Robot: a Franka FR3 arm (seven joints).
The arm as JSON. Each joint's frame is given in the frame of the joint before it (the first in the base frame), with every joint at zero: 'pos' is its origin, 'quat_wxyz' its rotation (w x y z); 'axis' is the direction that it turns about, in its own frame. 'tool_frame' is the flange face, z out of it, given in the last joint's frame.
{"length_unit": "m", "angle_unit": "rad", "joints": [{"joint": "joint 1", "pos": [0.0, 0.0, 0.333], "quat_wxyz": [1.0, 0.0, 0.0, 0.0], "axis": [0.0, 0.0, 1.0]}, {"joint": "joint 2", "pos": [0.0, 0.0, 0.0], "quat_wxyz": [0.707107, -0.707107, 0.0, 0.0], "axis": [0.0, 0.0, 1.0]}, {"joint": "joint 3", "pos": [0.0, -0.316, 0.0], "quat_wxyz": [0.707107, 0.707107, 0.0, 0.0], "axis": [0.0, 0.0, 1.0]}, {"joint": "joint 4", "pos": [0.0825, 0.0, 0.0], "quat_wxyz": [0.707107, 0.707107, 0.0, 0.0], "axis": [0.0, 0.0, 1.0]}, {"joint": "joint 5", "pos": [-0.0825, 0.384, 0.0], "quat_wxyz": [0.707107, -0.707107, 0.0, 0.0], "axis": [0.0, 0.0, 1.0]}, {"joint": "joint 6", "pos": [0.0, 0.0, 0.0], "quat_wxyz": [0.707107, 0.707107, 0.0, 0.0], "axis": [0.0, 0.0, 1.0]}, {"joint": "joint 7", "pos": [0.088, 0.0, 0.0], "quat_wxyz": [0.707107, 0.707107, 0.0, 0.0], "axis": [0.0, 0.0, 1.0]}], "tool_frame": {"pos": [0.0, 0.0, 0.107], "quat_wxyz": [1.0, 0.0, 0.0, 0.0]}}
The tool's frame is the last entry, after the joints.
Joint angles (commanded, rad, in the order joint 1, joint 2, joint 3, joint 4, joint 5, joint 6, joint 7), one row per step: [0.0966 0.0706 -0.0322 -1.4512 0.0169 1.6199 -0.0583]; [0.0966 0.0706 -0.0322 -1.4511 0.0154 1.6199 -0.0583]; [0.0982 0.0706 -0.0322 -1.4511 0.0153 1.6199 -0.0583]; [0.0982 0.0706 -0.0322 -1.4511 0.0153 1.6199 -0.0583]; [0.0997 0.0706 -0.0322 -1.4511 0.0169 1.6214 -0.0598]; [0.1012 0.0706 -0.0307 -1.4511 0.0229 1.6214 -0.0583]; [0.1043 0.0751 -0.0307 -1.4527 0.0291 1.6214 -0.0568]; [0.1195 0.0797 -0.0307 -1.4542 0.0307 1.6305 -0.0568]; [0.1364 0.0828 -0.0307 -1.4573 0.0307 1.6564 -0.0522]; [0.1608 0.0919 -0.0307 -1.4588 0.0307 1.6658 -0.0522]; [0.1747 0.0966 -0.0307 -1.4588 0.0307 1.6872 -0.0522]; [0.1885 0.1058 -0.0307 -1.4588 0.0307 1.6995 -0.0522]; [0.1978 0.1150 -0.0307 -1.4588 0.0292 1.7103 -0.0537]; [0.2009 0.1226 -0.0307 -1.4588 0.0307 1.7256 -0.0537]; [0.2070 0.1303 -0.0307 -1.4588 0.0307 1.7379 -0.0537]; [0.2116 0.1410 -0.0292 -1.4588 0.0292 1.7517 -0.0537]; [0.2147 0.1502 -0.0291 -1.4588 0.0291 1.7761 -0.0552]
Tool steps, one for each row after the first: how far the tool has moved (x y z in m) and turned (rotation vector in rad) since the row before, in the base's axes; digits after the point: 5 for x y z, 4 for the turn. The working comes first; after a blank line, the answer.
Tool pose at each row, in the base's axes (x y z in m, rotation vector in rad; the steps are taken from these numbers as rounded here): [0.58076 0.03995 0.64577 -3.1170 -0.1918 -0.1533]; [0.58077 0.03979 0.64581 -3.1185 -0.1919 -0.1535]; [0.58071 0.04071 0.64581 -3.1184 -0.1944 -0.1535]; [0.58071 0.04071 0.64581 -3.1184 -0.1944 -0.1535]; [0.58078 0.04176 0.64596 -3.1163 -0.1989 -0.1558]; [0.58061 0.04408 0.64597 -3.1099 -0.2008 -0.1553]; [0.58182 0.04665 0.64260 -3.1040 -0.2028 -0.1454]; [0.58333 0.05588 0.64009 -3.1000 -0.2259 -0.1496]; [0.58575 0.06605 0.63934 -3.0955 -0.2440 -0.1796]; [0.58758 0.08085 0.63417 -3.0914 -0.2812 -0.1771]; [0.58982 0.08949 0.63353 -3.0865 -0.3019 -0.2025]; [0.59238 0.09829 0.62927 -3.0834 -0.3226 -0.2070]; [0.59512 0.10432 0.62482 -3.0826 -0.3392 -0.2095]; [0.59836 0.10695 0.62178 -3.0795 -0.3430 -0.2211]; [0.60099 0.11122 0.61835 -3.0775 -0.3519 -0.2280]; [0.60456 0.11552 0.61321 -3.0771 -0.3611 -0.2329]; [0.60890 0.11833 0.61006 -3.0737 -0.3674 -0.2563]

[0.00001 -0.00016 0.00004 -0.0015 -0.0002 -0.0001]; [-0.00006 0.00092 0.00000 -0.0001 0.0000 0.0016]; [0.00000 0.00000 0.00000 0.0000 0.0000 0.0000]; [0.00007 0.00105 0.00015 0.0016 -0.0014 0.0030]; [-0.00017 0.00232 0.00001 0.0062 0.0005 0.0018]; [0.00121 0.00257 -0.00337 0.0057 0.0065 0.0019]; [0.00151 0.00923 -0.00251 0.0017 -0.0029 0.0150]; [0.00242 0.01017 -0.00075 0.0024 -0.0194 0.0116]; [0.00183 0.01480 -0.00517 -0.0004 0.0012 0.0241]; [0.00224 0.00864 -0.00064 0.0021 -0.0165 0.0133]; [0.00256 0.00880 -0.00426 0.0001 -0.0032 0.0134]; [0.00274 0.00603 -0.00445 -0.0017 -0.0019 0.0105]; [0.00324 0.00263 -0.00304 0.0025 -0.0074 0.0026]; [0.00263 0.00427 -0.00343 0.0006 -0.0045 0.0058]; [0.00357 0.00430 -0.00514 -0.0011 -0.0034 0.0058]; [0.00434 0.00281 -0.00315 0.0023 -0.0151 0.0041]
